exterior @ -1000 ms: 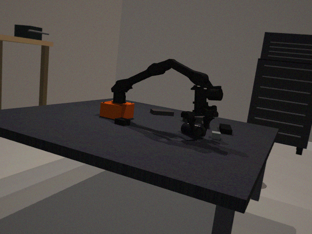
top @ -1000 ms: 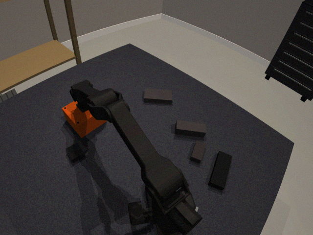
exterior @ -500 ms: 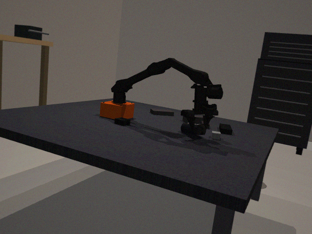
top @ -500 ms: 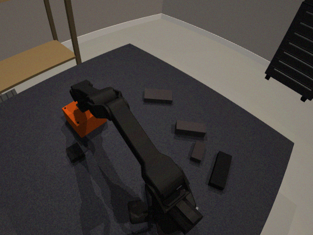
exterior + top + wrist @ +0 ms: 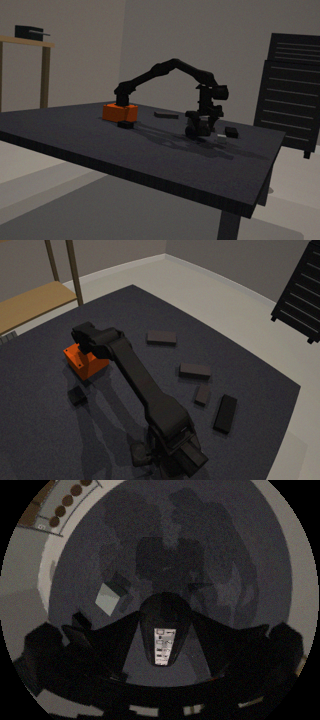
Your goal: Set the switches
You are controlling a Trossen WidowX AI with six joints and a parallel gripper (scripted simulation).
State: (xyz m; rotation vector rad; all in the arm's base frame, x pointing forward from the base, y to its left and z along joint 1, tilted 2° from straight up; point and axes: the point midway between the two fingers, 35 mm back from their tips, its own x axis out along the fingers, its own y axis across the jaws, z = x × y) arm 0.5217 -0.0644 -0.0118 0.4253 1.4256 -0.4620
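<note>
Right now the light grey cube is 8 cm to the left of my gripper tip, 7 cm ahead of it and 3 cm below it. From my gripper tip the other things lie so: long black block 30 cm to the left, 6 cm ahead, 3 cm below; black cube 39 cm behind, 8 cm to the right, 3 cm below.
</note>
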